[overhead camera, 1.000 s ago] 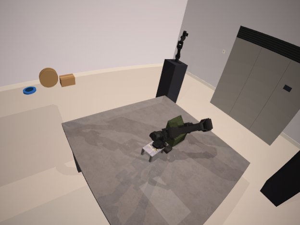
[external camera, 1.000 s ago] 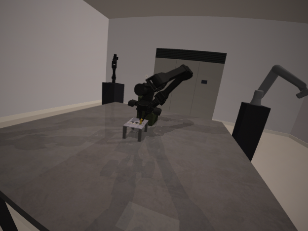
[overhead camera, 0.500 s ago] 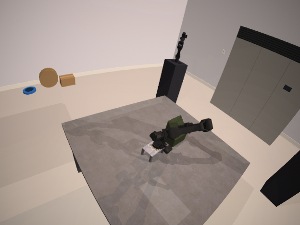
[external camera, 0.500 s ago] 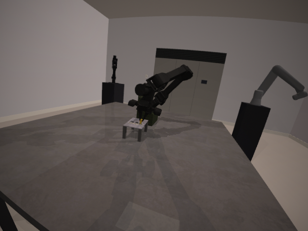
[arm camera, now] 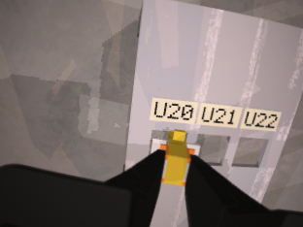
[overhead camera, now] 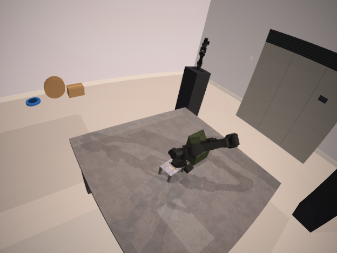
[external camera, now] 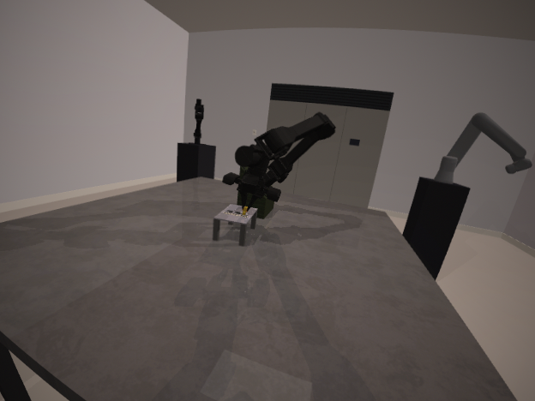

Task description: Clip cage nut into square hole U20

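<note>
Now: gripper tip 1 cm above the yellow cage nut.
</note>
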